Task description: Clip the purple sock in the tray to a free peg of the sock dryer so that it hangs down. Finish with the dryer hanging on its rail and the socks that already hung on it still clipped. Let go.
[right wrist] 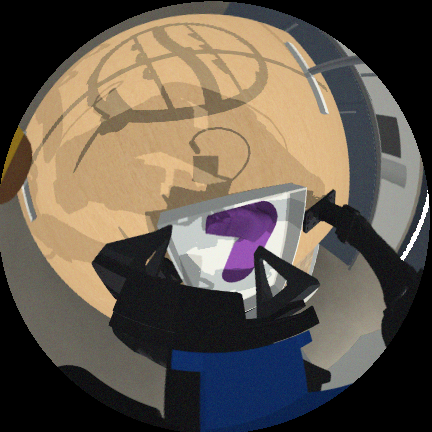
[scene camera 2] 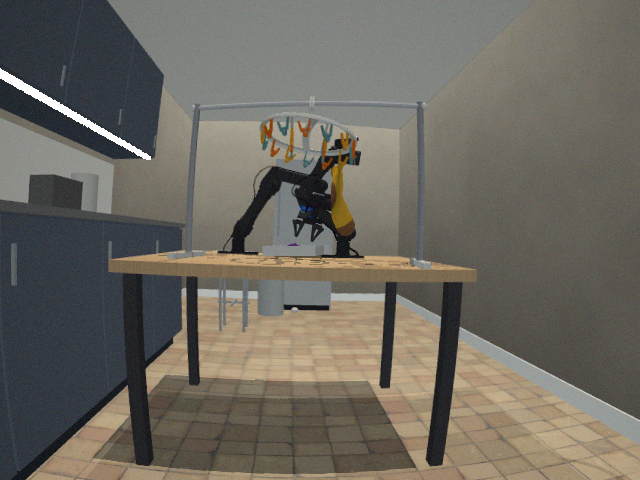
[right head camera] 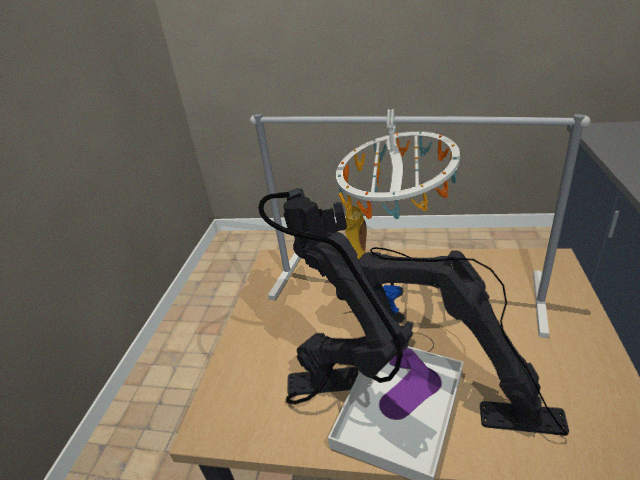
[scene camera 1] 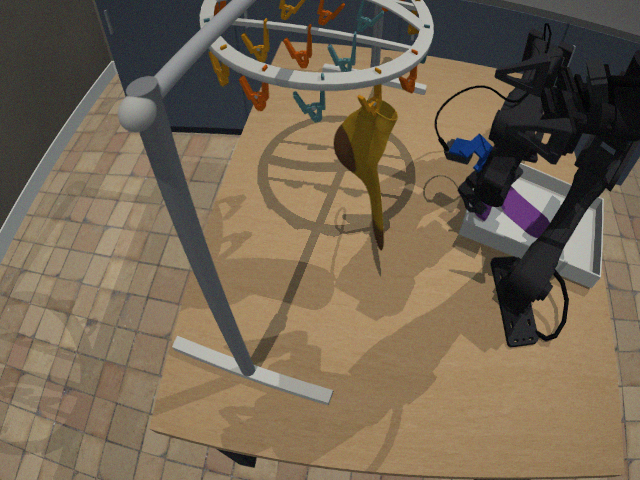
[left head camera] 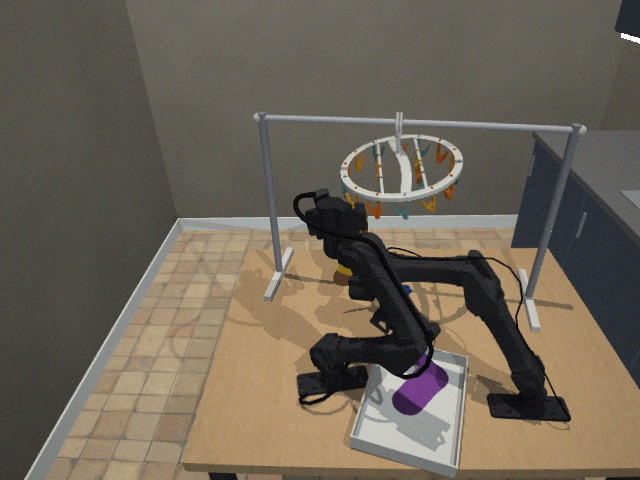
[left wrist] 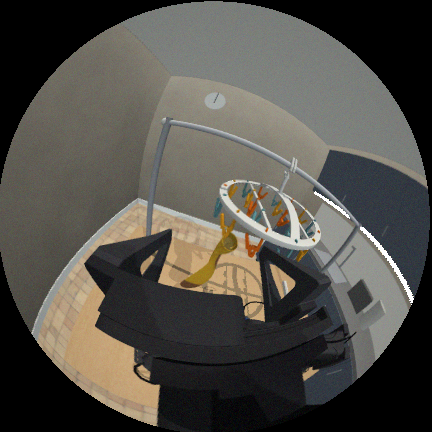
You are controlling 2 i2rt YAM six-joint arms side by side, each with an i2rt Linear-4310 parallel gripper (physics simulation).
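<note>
The purple sock [left head camera: 421, 387] [right head camera: 413, 390] [scene camera 1: 524, 209] [right wrist: 245, 250] lies bent in the white tray [left head camera: 444, 413] [right head camera: 361, 439] [right wrist: 192, 250]. The round white dryer [left head camera: 405, 196] [right head camera: 392, 196] [scene camera 1: 305, 78] hangs from its rail [left head camera: 465, 125] [scene camera 2: 248, 104]. A yellow-and-brown sock [right head camera: 354, 232] [scene camera 1: 364, 136] [scene camera 2: 341, 206] [left wrist: 210, 262] hangs from a yellow peg; several other pegs are empty. My left gripper [left wrist: 218, 243] is open and empty, raised near the dryer and that sock. My right gripper [scene camera 2: 305, 237] [right wrist: 216, 240] is open and empty, pointing down above the tray. My arms hide part of the tray in the head views.
Grey uprights [left head camera: 269, 191] [left head camera: 554, 206] on white feet hold the rail. My right forearm [left head camera: 429, 270] crosses behind my left arm [left head camera: 392, 294] in the left head view. A blue cabinet [left head camera: 547, 191] stands at the right. The tray lies between the two arm bases.
</note>
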